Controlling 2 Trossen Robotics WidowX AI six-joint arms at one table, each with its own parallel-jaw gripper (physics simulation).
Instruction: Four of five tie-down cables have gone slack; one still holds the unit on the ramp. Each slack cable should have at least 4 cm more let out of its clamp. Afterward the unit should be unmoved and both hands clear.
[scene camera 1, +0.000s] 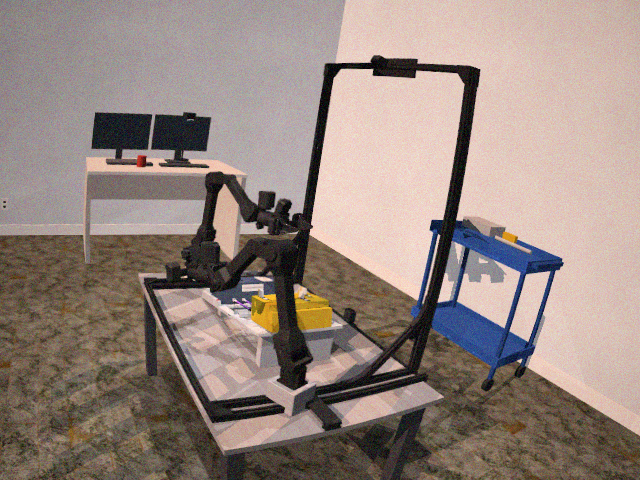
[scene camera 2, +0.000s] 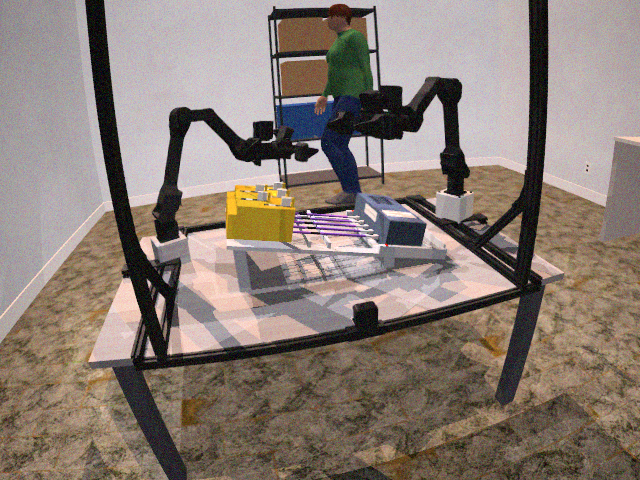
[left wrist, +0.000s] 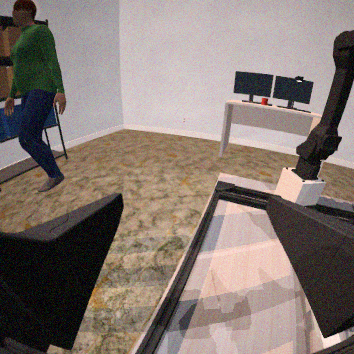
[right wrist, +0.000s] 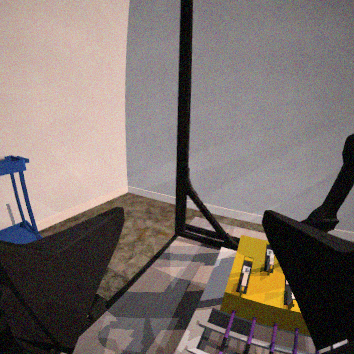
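Observation:
The blue-grey unit (scene camera 2: 406, 232) (scene camera 1: 231, 296) sits on the white ramp (scene camera 2: 351, 250) (scene camera 1: 321, 347). Purple cables (scene camera 2: 336, 233) (right wrist: 228, 328) run from it to the yellow clamp block (scene camera 2: 260, 223) (scene camera 1: 316, 318) (right wrist: 235, 300). White-topped clamps (scene camera 2: 262, 195) (right wrist: 245, 276) stand on the block. Slack in each cable cannot be told. My left gripper (scene camera 1: 175, 264) (scene camera 2: 310, 151) (left wrist: 197, 201) is open and empty, above and apart from the block. My right gripper (scene camera 1: 306, 227) (scene camera 2: 342, 124) (right wrist: 194, 216) is open and empty, high above the cables. The right finger hides part of the block in the right wrist view.
A black frame (scene camera 1: 467, 129) (scene camera 2: 537, 103) rises over the table. A small black box (scene camera 2: 365, 314) sits on the table's front rail. A person in green (scene camera 2: 348, 64) (left wrist: 37, 60) is beyond the table, by a shelf rack (scene camera 2: 272, 62). A blue cart (scene camera 1: 542, 262) stands at the right.

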